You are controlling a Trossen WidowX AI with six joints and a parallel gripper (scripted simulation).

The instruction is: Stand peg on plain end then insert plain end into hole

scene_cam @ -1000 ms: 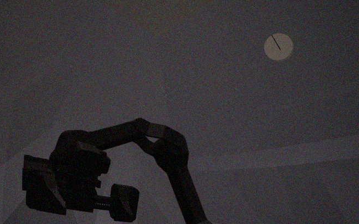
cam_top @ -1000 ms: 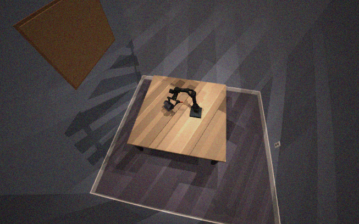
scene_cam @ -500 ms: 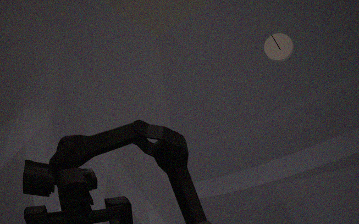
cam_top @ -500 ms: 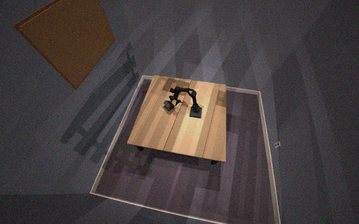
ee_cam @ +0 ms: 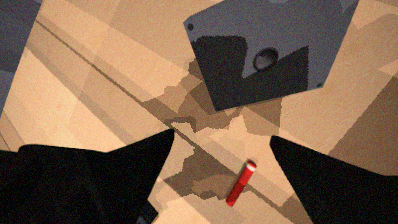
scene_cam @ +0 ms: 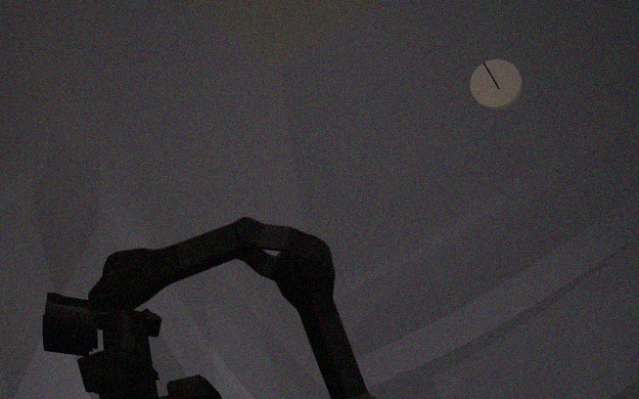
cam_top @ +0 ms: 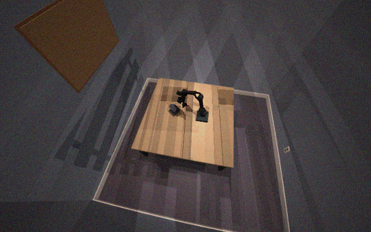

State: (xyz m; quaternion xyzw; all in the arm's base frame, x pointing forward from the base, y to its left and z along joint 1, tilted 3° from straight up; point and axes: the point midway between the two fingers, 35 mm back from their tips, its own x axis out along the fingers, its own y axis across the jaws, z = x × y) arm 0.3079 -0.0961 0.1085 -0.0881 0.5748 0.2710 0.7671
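My gripper tip is 5 cm past the red peg, 7 cm to the left of it and 9 cm above it. Also, from my gripper tip: grey sloped panel: 10 cm ahead, 2 cm to the left, 4 cm below.
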